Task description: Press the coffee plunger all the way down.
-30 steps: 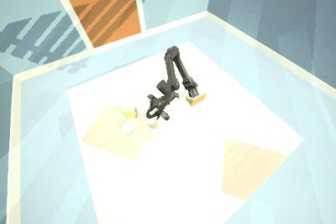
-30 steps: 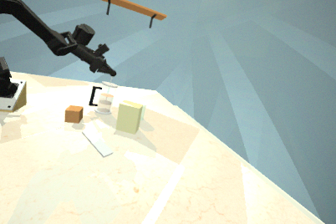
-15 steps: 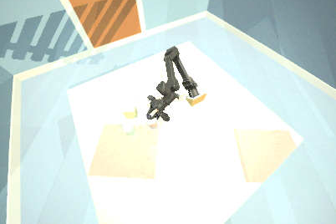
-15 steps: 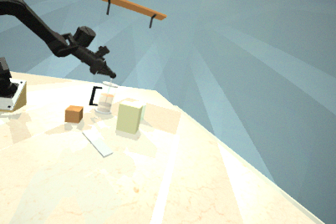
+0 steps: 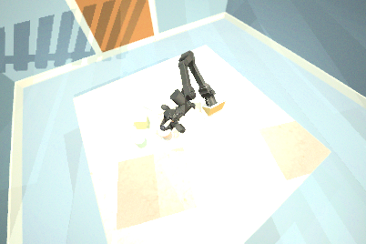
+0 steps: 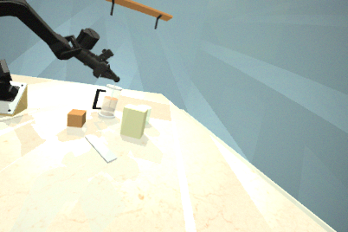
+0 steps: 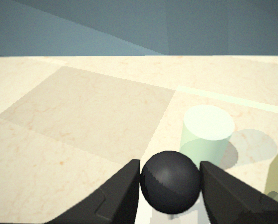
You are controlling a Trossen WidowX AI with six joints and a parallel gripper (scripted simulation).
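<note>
The glass coffee press is 30 mm behind my gripper tip, 10 mm to the right of it and 90 mm below it.
</note>
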